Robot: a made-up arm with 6 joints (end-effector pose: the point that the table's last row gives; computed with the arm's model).
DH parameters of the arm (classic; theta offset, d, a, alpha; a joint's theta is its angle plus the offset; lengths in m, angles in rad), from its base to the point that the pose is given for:
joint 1: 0 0.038 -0.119 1.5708
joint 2: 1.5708 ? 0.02 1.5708
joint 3: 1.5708 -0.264 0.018 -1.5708
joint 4: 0 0.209 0.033 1.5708
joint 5: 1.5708 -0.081 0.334 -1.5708
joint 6: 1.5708 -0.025 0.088 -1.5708
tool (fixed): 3.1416 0.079 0 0
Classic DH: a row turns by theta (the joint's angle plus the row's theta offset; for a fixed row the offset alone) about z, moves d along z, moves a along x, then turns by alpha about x.
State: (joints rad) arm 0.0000 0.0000 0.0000 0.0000 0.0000 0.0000
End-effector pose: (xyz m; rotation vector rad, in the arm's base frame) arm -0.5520 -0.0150 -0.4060 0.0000 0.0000 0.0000
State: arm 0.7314 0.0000 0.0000 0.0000 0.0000 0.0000
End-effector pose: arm -0.4008 -0.3798 -0.4060 0.0000 0.0000 0.7314
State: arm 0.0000 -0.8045 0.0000 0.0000 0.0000 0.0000
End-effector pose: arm -0.7392 -0.0150 0.0421 0.0000 0.8045 0.0000
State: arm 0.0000 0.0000 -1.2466 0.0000 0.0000 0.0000
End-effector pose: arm -0.5520 -0.4030 -0.0178 -1.2466 0.0000 0.0000
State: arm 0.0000 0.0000 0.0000 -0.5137 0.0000 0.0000
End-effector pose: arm -0.5017 -0.0906 -0.4060 0.0000 0.0000 0.5137
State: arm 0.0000 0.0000 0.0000 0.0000 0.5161 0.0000
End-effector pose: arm -0.5520 0.1141 -0.3851 0.5161 0.0000 0.0000
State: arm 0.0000 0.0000 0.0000 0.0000 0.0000 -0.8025
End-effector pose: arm -0.5820 -0.0150 -0.4934 0.0000 -0.8025 0.0000
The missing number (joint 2, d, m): -0.061
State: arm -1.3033 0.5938 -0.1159 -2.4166 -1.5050 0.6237
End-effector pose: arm 0.1259 0.0629 -0.1279 -2.0953 -0.2349 0.4856
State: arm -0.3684 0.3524 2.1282 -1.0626 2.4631 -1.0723
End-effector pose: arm -0.5501 0.2622 -0.2287 -2.2184 -0.7524 -0.7996
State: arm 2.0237 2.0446 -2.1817 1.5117 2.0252 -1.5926
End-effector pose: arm 0.0973 -0.0431 0.1525 -0.9056 0.9206 1.0420
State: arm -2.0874 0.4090 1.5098 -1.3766 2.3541 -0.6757
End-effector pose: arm 0.3027 0.4393 -0.3053 1.8361 -1.2933 0.8403
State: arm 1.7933 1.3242 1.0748 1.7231 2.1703 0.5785
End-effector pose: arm -0.1443 -0.2052 -0.0387 -2.3198 -1.3348 0.1134
